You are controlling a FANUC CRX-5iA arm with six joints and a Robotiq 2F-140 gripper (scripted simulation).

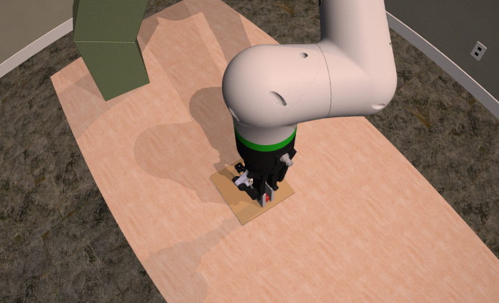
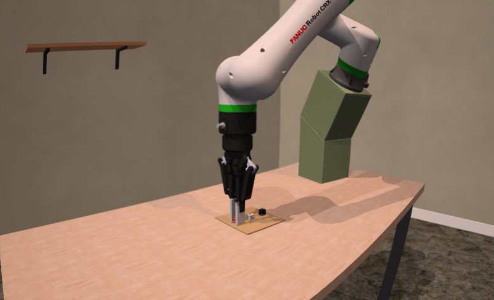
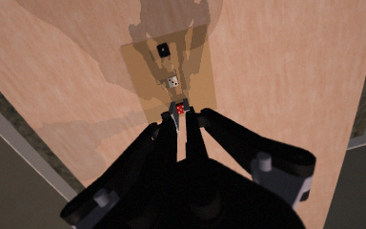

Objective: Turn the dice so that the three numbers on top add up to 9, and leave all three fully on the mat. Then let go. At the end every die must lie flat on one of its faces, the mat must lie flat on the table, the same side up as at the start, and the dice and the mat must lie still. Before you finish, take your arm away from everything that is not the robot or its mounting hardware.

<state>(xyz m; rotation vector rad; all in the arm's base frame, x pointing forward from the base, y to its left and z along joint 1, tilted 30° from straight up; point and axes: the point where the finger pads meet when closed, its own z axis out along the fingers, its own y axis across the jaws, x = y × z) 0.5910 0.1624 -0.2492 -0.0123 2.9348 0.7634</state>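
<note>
The red die is 3 cm below my hand. From my hand the other things lie so: tan square mat 5 cm behind, 4 cm below; black die 10 cm behind, 3 cm below; white die 5 cm behind, 3 cm below.
</note>
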